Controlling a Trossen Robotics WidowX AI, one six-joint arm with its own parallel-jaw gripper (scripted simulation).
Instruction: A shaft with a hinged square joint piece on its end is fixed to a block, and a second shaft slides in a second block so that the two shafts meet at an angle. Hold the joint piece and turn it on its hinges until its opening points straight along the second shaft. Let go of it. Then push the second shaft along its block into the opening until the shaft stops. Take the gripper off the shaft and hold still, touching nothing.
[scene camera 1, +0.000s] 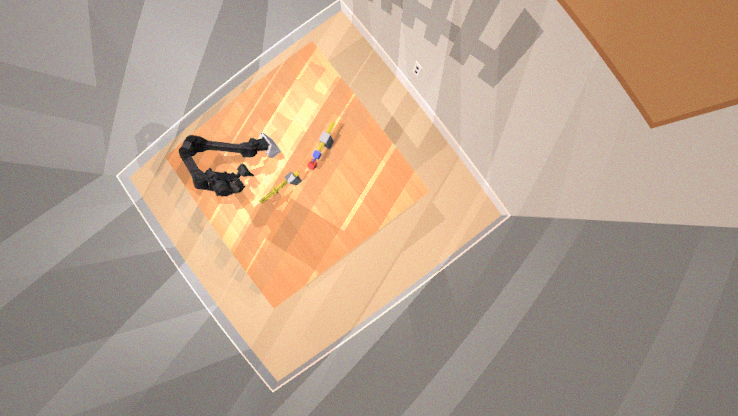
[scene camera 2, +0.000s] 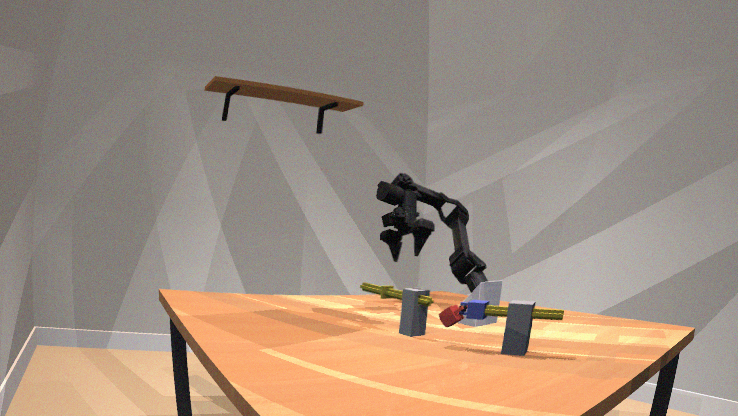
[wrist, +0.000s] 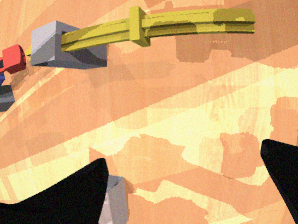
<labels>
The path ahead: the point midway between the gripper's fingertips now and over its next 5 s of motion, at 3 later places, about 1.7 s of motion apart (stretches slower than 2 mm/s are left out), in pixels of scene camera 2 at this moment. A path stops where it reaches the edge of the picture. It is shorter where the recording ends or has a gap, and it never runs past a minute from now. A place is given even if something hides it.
My gripper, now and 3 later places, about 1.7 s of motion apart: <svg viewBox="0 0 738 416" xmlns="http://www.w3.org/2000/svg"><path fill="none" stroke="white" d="M405 258L440 282L441 287L441 321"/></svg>
</labels>
